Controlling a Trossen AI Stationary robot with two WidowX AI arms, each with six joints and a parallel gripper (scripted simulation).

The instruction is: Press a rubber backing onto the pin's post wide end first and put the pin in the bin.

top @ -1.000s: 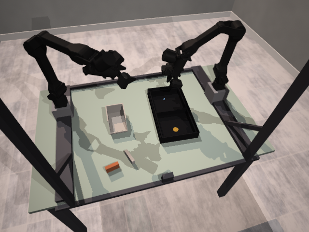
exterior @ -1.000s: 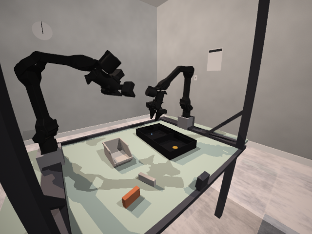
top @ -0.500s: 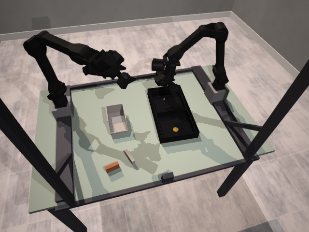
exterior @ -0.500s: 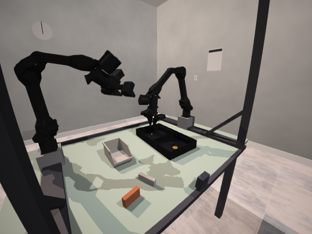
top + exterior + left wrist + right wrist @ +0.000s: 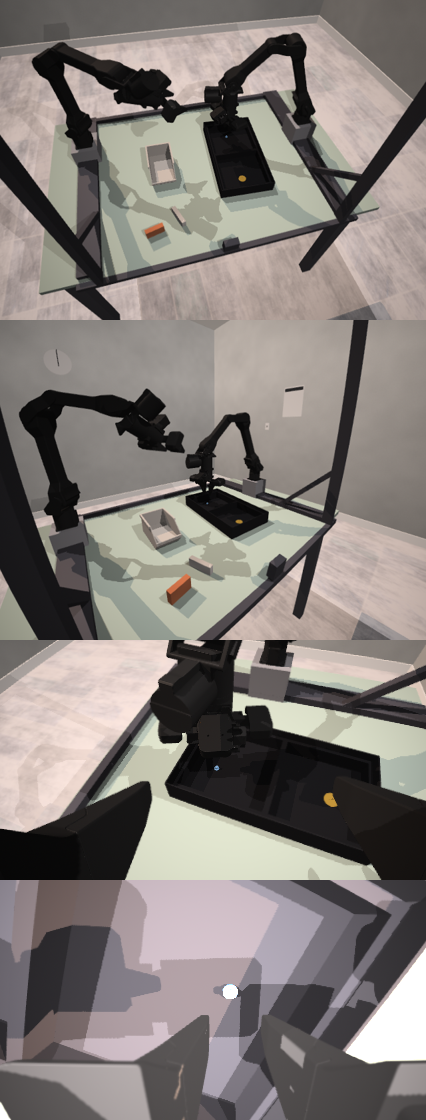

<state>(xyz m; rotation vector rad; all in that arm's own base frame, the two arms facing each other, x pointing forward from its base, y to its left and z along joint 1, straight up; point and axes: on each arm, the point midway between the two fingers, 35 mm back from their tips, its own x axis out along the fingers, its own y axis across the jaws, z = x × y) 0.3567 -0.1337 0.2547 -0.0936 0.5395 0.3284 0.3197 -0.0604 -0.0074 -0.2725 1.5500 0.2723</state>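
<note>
Now: the pin 24 cm behind my right hand, 2 cm to the right of it and 8 cm below it. The rest, counted from my right hand: black two-compartment tray: 12 cm behind, 2 cm to the right, 7 cm below; orange block: 42 cm behind, 33 cm to the left, 7 cm below; bin: 15 cm behind, 30 cm to the left, 5 cm below.
</note>
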